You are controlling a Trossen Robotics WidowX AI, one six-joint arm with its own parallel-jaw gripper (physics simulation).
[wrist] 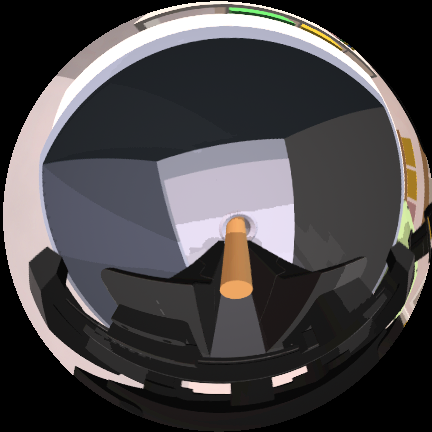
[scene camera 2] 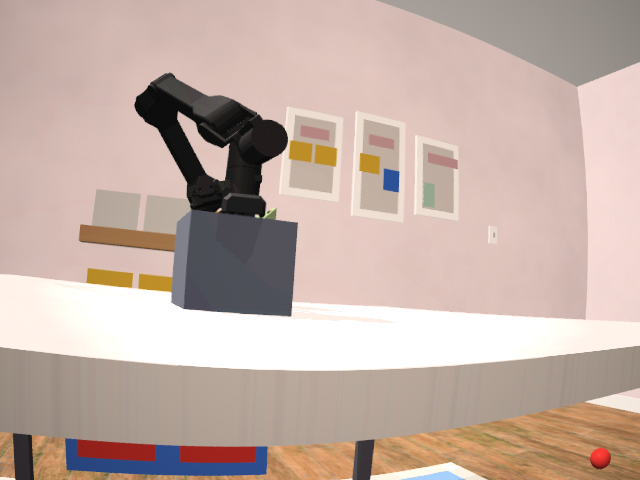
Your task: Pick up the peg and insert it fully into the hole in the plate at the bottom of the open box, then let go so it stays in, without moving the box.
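Frame: origin at the arm's base, x left, y back, z up, level; millimetres.
Seen in the pictures: gripper, fingertip midpoint: (wrist: 233, 245).
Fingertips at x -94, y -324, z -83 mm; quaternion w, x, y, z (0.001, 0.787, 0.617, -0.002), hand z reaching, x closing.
Note:
Pixels of each thing's top centre, then the offset from my fingertips to it. "spot": a spot on its surface instead. Level surfaces: height alone.
- orange peg, top centre: (wrist: 243, 284) dx -8, dy +2, dz +47 mm
- round hole, surface spot: (wrist: 248, 224) spot: dx -6, dy +15, dz -17 mm
- pale plate, top centre: (wrist: 238, 229) dx -9, dy +6, dz -5 mm
- grey-blue box, top centre: (wrist: 264, 333) (scene camera 2: 232, 222) dx -9, dy +6, dz +72 mm
- white table, surface height: dz -66 mm
An orange peg (wrist: 236, 265) stands between the fingers in the wrist view, its near end toward the camera and its far end over the hole. My gripper (wrist: 233, 245) is shut on the peg, inside the open box. The round hole (wrist: 248, 224) in the pale plate (wrist: 230, 187) shows around the peg's far end; I cannot tell whether the tip is in it. The grey-blue box (scene camera 2: 240, 266) (wrist: 110, 200) stands upright on the table. In the scene view its wall hides the fingers, the peg and the plate.
The box's tall walls surround the gripper on all sides. The arm (scene camera 2: 180, 149) reaches down over the box's top edge. A light green object (scene camera 2: 270, 213) shows behind the box's rim. The white table (scene camera 2: 413, 341) carries the box.

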